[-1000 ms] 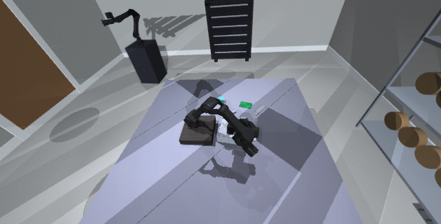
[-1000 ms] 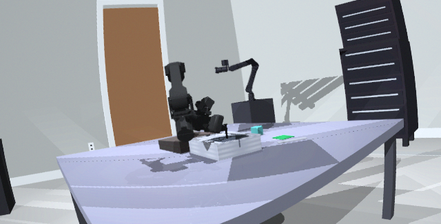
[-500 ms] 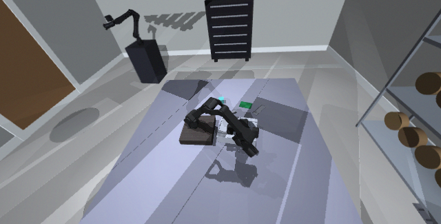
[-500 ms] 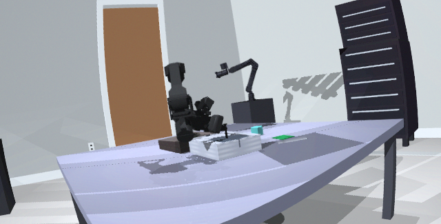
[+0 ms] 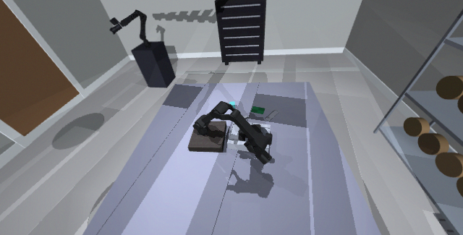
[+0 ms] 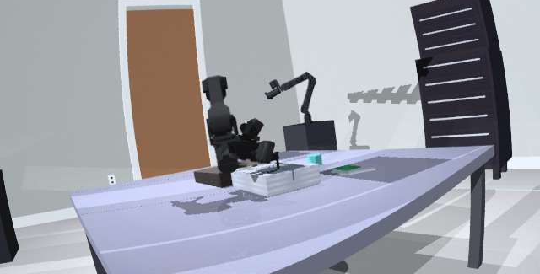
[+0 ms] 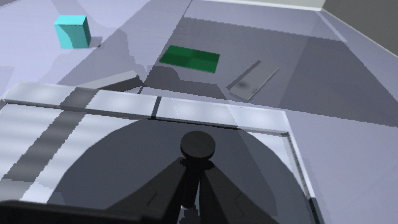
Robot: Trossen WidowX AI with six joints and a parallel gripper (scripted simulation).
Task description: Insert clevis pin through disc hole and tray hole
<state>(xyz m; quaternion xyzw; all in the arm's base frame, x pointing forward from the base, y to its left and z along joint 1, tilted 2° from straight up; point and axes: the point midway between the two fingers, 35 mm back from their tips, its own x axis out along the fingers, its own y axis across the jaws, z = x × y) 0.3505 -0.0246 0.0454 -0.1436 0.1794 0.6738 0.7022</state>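
The clevis pin lies 10 mm below my gripper tip. From my gripper tip the other things lie so: disc 40 mm below; pale flat bar 110 mm ahead, 240 mm to the left, 90 mm below; steel tray 40 mm behind, 50 mm below.
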